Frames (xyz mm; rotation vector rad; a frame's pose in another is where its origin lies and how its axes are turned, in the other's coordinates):
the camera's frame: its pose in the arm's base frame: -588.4 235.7 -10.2 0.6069 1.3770 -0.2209
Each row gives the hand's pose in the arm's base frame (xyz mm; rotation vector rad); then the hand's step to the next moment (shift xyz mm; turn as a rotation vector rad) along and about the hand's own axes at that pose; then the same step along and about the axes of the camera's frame.
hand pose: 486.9 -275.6 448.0 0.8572 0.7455 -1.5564
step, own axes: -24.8 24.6 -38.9 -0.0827 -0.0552 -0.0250
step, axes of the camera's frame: 14.4 50.1 4.4 -0.0494 0.0538 -0.0720
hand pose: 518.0 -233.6 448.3 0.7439 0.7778 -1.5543
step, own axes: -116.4 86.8 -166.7 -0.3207 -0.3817 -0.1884
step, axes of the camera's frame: 66.3 210.5 -13.2 -0.1674 0.1925 -0.4679
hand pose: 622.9 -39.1 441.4 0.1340 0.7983 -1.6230
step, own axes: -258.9 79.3 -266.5 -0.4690 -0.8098 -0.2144
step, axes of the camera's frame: 178.0 293.4 -163.1 -0.4382 0.1930 -0.8321
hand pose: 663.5 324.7 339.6 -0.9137 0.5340 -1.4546
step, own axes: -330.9 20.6 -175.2 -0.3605 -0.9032 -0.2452
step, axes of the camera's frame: 205.3 107.8 -294.7 -0.5484 0.0967 -0.8341
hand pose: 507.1 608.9 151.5 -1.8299 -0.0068 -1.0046
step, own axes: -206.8 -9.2 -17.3 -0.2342 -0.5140 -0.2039
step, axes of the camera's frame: 101.5 -42.7 -176.1 -0.3229 -0.0072 -0.5062
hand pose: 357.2 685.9 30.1 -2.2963 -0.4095 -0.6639
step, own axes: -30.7 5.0 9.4 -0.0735 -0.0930 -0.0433
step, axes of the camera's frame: 20.9 -16.7 -18.4 -0.0524 -0.0249 -0.1121
